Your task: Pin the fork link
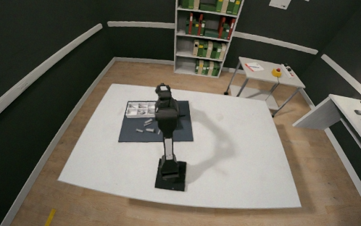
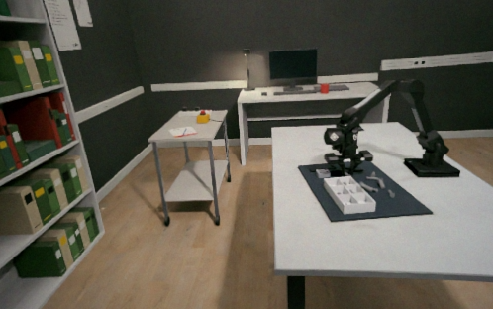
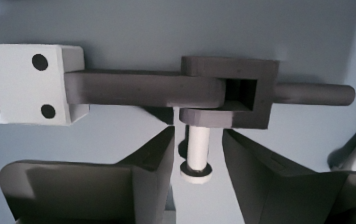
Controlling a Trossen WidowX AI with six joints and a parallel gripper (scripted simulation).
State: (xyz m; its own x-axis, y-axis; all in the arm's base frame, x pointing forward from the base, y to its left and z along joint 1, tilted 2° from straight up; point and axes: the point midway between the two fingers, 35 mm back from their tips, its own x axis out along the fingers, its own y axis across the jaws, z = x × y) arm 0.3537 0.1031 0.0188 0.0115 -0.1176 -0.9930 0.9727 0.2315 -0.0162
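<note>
Right now the eye plate is 20 mm ahead of my hand, 30 mm to the right of it and 30 mm below it. Also, from my hand: dark blue mat 20 mm behind, 70 mm to the left, 50 mm below; then grey block 100 mm ahead, 10 mm to the right, 30 mm below; then pin 110 mm behind, 20 mm to the right, 40 mm below.
</note>
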